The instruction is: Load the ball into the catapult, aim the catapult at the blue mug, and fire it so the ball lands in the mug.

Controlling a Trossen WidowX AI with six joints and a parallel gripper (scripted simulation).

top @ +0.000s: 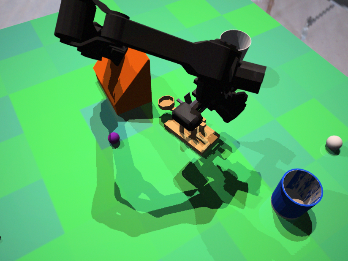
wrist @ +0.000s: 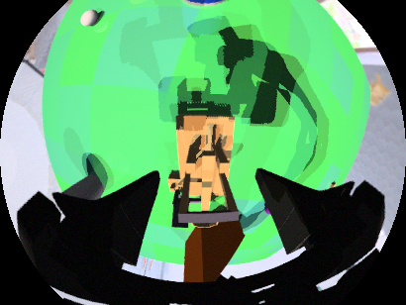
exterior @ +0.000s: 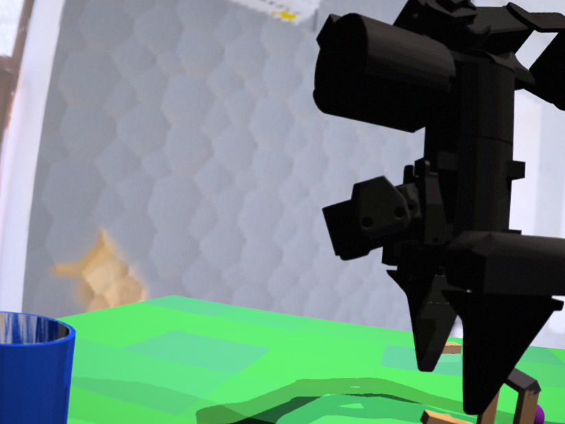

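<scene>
The purple ball lies 120 mm behind my gripper tip, 200 mm to the right of it and 80 mm below it. Also, from my gripper tip: wooden catapult (70 mm behind, 40 mm below); then grey cup (170 mm behind, 250 mm to the left, 60 mm below); then blue mug (270 mm ahead, 70 mm to the left, 60 mm below).
</scene>
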